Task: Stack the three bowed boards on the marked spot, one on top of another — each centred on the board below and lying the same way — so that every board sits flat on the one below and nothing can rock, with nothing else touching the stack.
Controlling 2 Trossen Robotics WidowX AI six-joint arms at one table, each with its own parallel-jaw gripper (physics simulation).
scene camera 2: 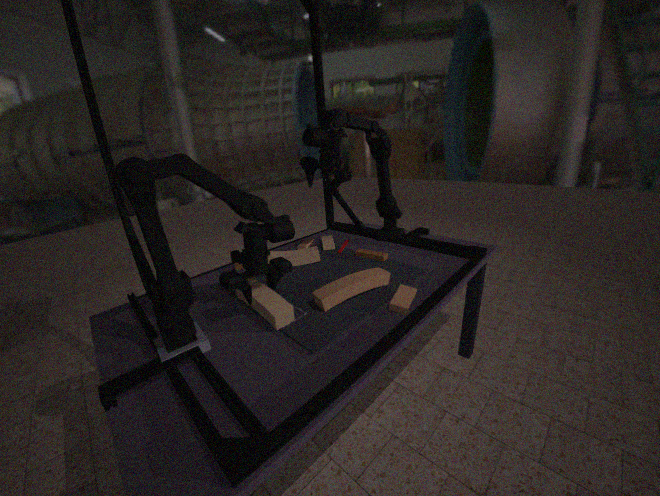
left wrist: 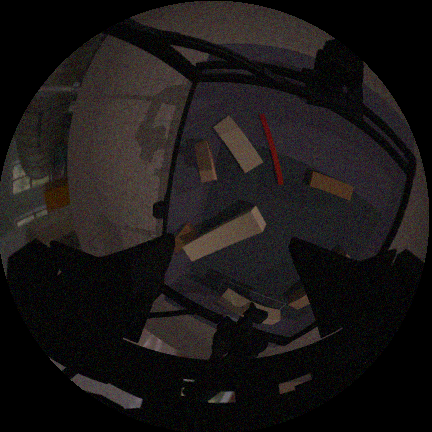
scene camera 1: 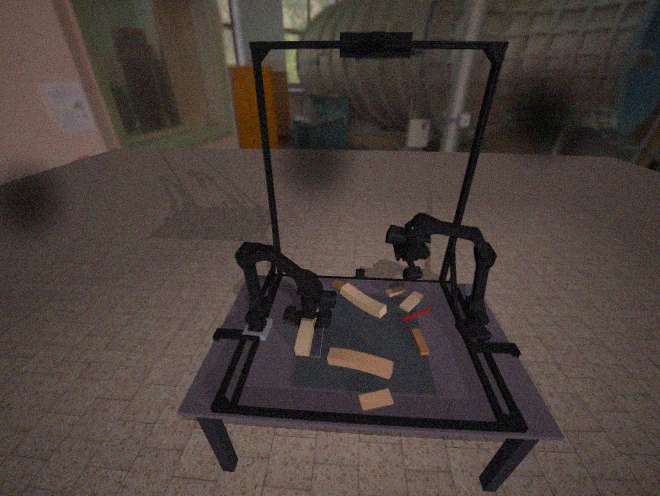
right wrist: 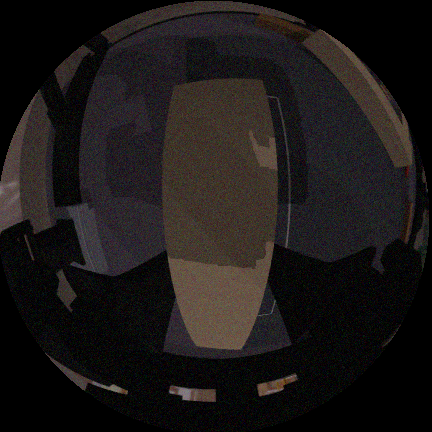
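Where they show: left gripper, fingertip midpoint: [scene camera 2: 320, 191] [left wrist: 234, 242] [scene camera 1: 400, 269]; right gripper, fingertip midpoint: [left wrist: 248, 306] [scene camera 1: 307, 328] [right wrist: 220, 247]; left arm's base, origin of the base link: [scene camera 2: 390, 230] [left wrist: 325, 85] [scene camera 1: 473, 327]; right arm's base, origin of the base link: [scene camera 2: 179, 339] [scene camera 1: 257, 325] [right wrist: 69, 240].
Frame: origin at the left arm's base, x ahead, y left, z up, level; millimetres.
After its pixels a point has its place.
Observation:
My right gripper [scene camera 1: 308, 318] {z -8, x 682, y -136 mm} [scene camera 2: 255, 277] [right wrist: 220, 247] {z -8, x 682, y -136 mm} is shut on a pale board [scene camera 1: 304, 341] {z 21, x 705, y -46 mm} [scene camera 2: 274, 309] {z 18, x 728, y -39 mm} [right wrist: 220, 175] {z 25, x 666, y -183 mm}, which seems slightly above the mat. The board covers much of the marked spot's thin white outline [scene camera 1: 321, 341] {z -30, x 634, y -76 mm} [right wrist: 288, 200] {z -30, x 615, y -148 mm}; one long side shows to its right in the right wrist view. A second pale bowed board [scene camera 1: 362, 300] {z 12, x 416, y -237 mm} [scene camera 2: 296, 257] {z 3, x 411, y -212 mm} [left wrist: 225, 234] {z 12, x 393, y -235 mm} lies at the back of the mat. A browner bowed board [scene camera 1: 360, 362] {z 19, x 519, y 84 mm} [scene camera 2: 352, 288] {z 5, x 545, y 76 mm} lies near the front. My left gripper [scene camera 1: 412, 273] {z 218, x 288, y -165 mm} [left wrist: 234, 242] {z 218, x 288, y -165 mm} is open and empty, high above the back of the table.
A small block [scene camera 1: 376, 399] {z -14, x 498, y 207 mm} [scene camera 2: 403, 298] {z -14, x 514, y 208 mm} lies near the front edge. An orange-brown block [scene camera 1: 420, 341] {z -11, x 248, y 17 mm} [left wrist: 331, 185] {z -11, x 246, y 4 mm} lies on the right, with a red stick [scene camera 1: 417, 314] {z -25, x 184, y -138 mm} [left wrist: 271, 150] {z -24, x 189, y -144 mm} behind it. A pale block [scene camera 1: 411, 301] {z -13, x 181, y -212 mm} and a smaller one [scene camera 1: 395, 291] {z -14, x 227, y -295 mm} lie back right. Another block [scene camera 1: 338, 284] {z -16, x 491, y -406 mm} touches or nears the back board's far end.

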